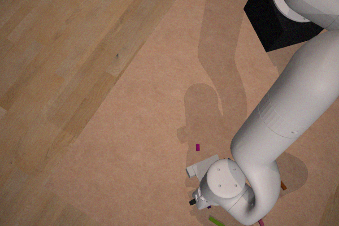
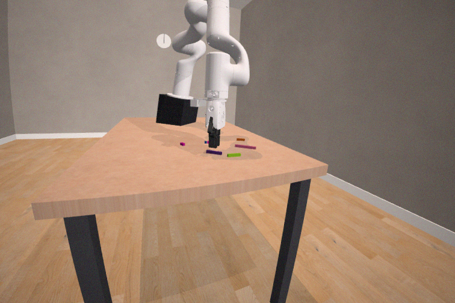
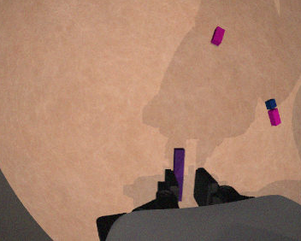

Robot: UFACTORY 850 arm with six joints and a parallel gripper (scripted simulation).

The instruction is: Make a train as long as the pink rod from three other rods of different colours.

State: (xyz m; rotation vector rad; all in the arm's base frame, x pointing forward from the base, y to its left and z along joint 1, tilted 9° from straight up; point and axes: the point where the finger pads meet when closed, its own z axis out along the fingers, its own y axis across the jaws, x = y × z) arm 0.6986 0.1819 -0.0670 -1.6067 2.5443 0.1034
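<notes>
My gripper is now 4 cm above the purple rod. Round my hand: lime rod 3 cm ahead, 7 cm to the left, 4 cm below; blue rod 14 cm behind, 2 cm to the right, 4 cm below; pink rod 7 cm behind, 14 cm to the left, 4 cm below.
</notes>
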